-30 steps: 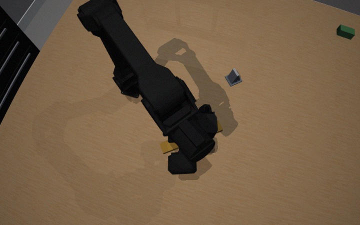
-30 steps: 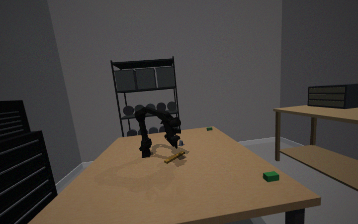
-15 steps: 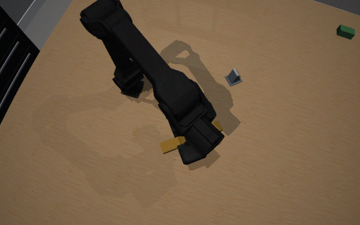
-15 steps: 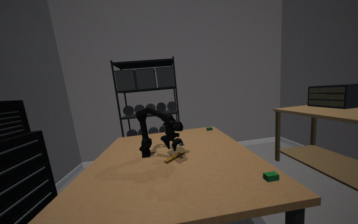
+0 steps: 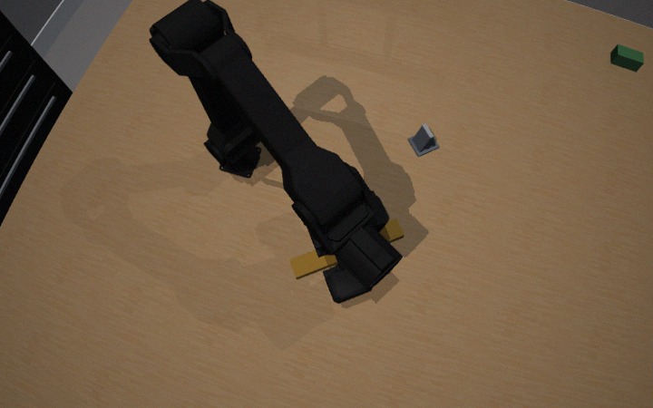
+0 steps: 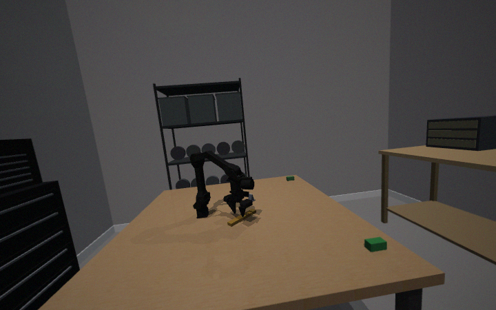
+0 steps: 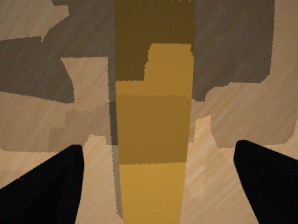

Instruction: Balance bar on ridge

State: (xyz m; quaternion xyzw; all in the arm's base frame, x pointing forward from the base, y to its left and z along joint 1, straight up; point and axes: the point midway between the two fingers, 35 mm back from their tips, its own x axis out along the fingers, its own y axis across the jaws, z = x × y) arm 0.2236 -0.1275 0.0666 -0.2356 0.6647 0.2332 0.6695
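My gripper tip is now 2 cm short of the yellow bar, 2 cm to the right of it and 2 cm above it. Round my gripper tip: green block 52 cm ahead, 63 cm to the left, 2 cm below.
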